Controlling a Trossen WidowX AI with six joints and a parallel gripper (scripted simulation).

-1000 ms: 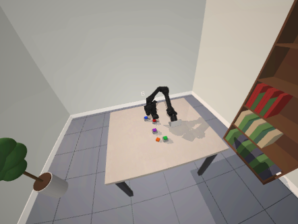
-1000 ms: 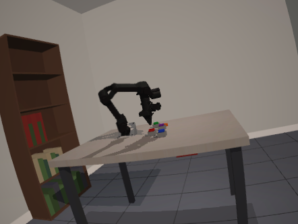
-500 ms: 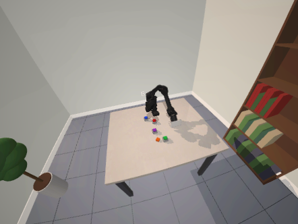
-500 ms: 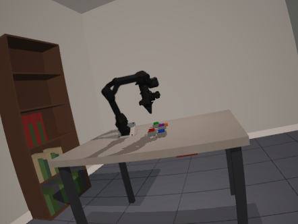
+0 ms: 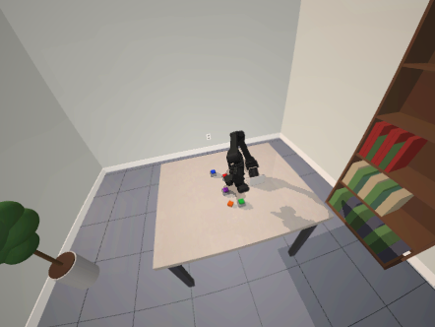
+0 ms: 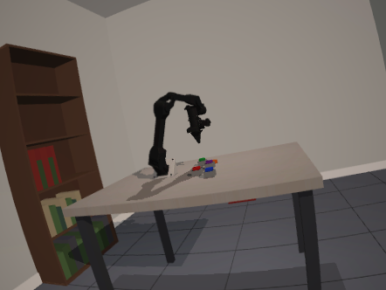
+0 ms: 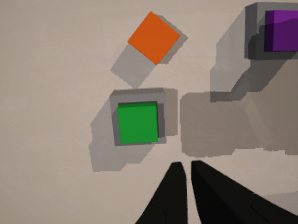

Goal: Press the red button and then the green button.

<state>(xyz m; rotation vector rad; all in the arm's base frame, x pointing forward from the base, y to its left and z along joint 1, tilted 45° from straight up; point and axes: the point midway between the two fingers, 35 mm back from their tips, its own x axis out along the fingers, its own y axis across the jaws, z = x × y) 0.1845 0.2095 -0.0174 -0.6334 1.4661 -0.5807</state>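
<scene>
My gripper tip is now 1 cm past the green button, 3 cm to the right of it and 10 cm above it. The rest, counted from my gripper tip: red button (3 cm ahead, 24 cm to the right, 10 cm below); then blue button (11 cm ahead, 32 cm to the right, 10 cm below); then purple button (6 cm ahead, 10 cm to the right, 10 cm below).
</scene>
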